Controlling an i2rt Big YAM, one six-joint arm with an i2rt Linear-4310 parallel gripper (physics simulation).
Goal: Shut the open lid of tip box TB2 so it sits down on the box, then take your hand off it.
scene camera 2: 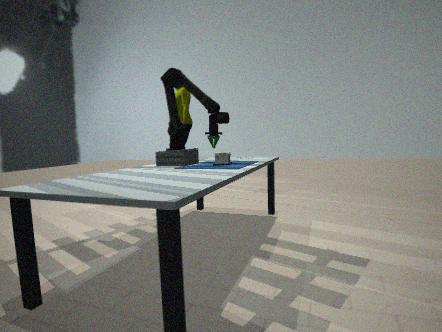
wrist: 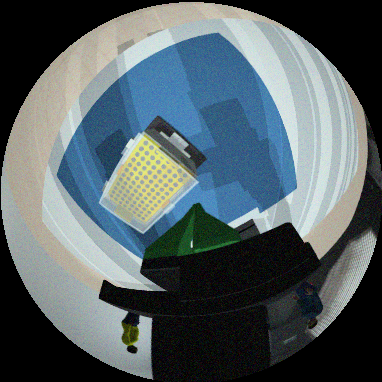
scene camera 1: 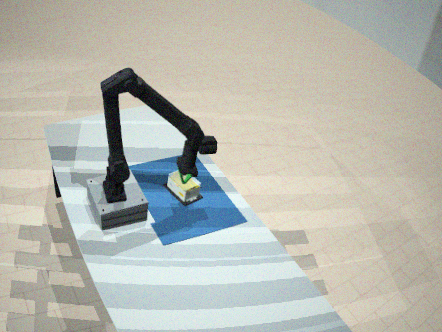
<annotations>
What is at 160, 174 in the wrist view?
A lid.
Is my gripper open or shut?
Shut.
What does my gripper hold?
Nothing.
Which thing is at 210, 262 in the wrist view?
My gripper.
</annotations>
